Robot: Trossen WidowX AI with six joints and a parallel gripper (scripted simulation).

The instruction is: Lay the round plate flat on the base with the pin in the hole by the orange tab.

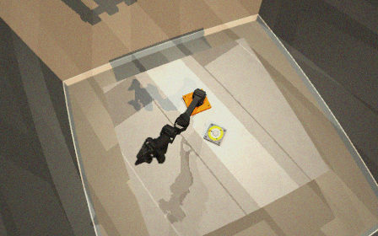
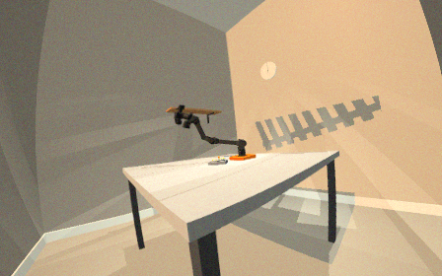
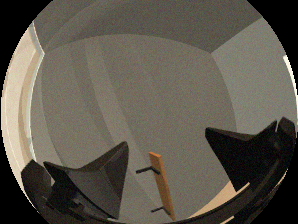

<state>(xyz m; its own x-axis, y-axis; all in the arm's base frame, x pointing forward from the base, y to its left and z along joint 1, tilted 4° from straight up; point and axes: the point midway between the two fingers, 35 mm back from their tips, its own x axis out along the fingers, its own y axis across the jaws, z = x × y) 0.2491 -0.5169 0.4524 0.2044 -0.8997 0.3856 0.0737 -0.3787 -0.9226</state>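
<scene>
My gripper tip is now 510 mm to the right of the grey square base, 460 mm above it and 10 mm past it.
</scene>
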